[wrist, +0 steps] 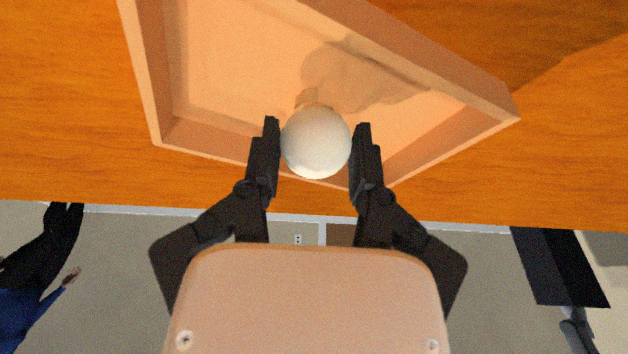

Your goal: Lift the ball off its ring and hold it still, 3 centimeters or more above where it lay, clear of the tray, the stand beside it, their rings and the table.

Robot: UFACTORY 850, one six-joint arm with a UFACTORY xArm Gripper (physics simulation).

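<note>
The white ball (316, 142) is in the middle of the wrist view, between the two black fingers of my gripper (316, 133). Both fingers meet its sides, so the gripper is shut on the ball. Part of a pale ring or support (307, 98) shows just behind the ball, low in the light wooden tray (155, 117); the ball hides the rest of it. The ball appears to be still at this support; any gap under it is hidden. The stand beside the tray cannot be made out.
The tray's raised walls surround the ball, with the near wall passing behind the fingers. The orange wooden table (65, 115) extends on both sides, and its edge crosses below the tray. Beyond it are a person in blue (17, 312) at left and a dark box-like object (560, 267) at right.
</note>
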